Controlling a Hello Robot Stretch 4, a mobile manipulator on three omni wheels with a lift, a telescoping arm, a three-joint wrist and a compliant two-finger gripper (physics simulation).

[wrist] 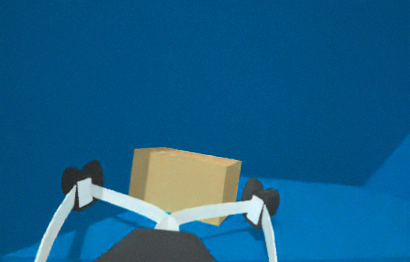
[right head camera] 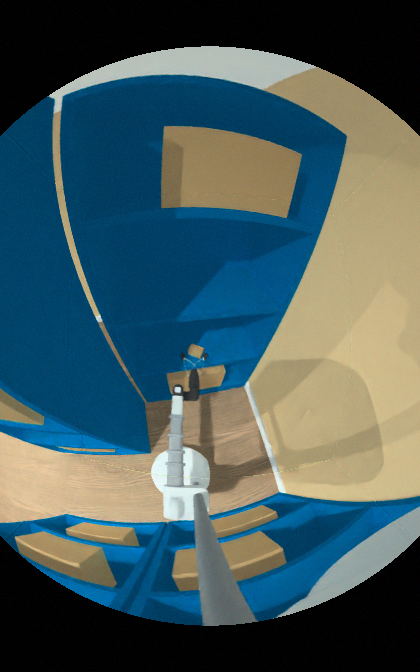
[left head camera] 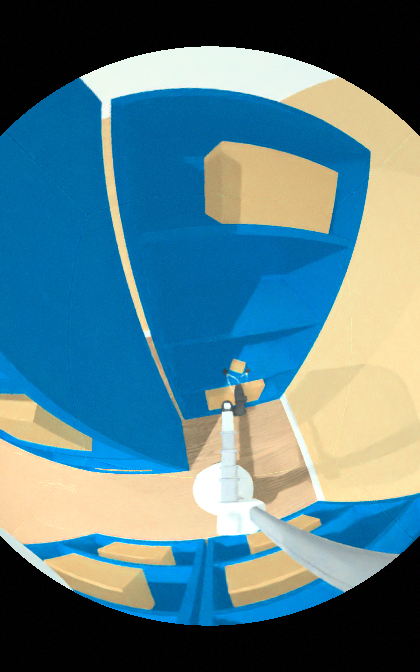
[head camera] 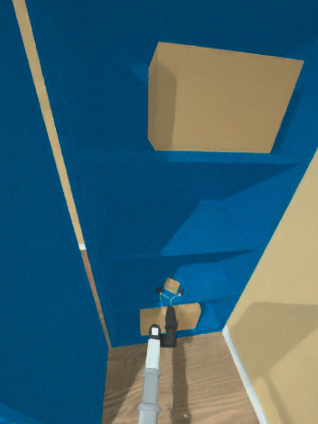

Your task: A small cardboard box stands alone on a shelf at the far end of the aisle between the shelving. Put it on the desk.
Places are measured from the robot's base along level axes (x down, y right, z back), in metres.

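Pixels of known places: gripper, fingertip midpoint: [wrist: 174, 185] [head camera: 170, 287].
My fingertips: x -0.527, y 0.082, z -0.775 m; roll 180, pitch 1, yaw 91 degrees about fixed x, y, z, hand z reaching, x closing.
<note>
Behind a point stands the place of what it marks.
The small cardboard box [head camera: 172, 285] {x -0.556, y 0.095, z -0.772 m} [left head camera: 238, 365] [right head camera: 196, 350] [wrist: 175, 180] {x -0.535, y 0.082, z -0.760 m} stands upright on a blue shelf board [wrist: 320, 215] {x -0.506, y 0.246, z -0.808 m}, turned slightly, with its broad side and one end visible in the wrist view. My gripper [head camera: 170, 291] {x -0.527, y 0.082, z -0.775 m} [left head camera: 236, 371] [right head camera: 194, 356] [wrist: 174, 185] {x -0.527, y 0.082, z -0.775 m} is open in front of the box. In the wrist view the box shows between the two fingertips, nearer the right one, with gaps at both sides. The white finger strips cover part of its lower edge. How deep the fingertips reach beside it is hard to tell. The desk does not show.
A large carton [head camera: 220, 100] {x -1.574, y 0.153, z -0.715 m} [left head camera: 280, 190] [right head camera: 230, 170] stands on a higher shelf. A wide carton [head camera: 187, 317] {x -0.247, y 0.234, z -0.732 m} [left head camera: 252, 390] [right head camera: 212, 376] is on the shelf below. A beige wall [head camera: 280, 260] {x -0.932, y 0.602, z -0.698 m} borders the right side, blue shelving [head camera: 40, 280] {x -1.156, y -0.296, z -0.337 m} the left. More shelving with cartons [left head camera: 100, 580] shows at the bottom.
</note>
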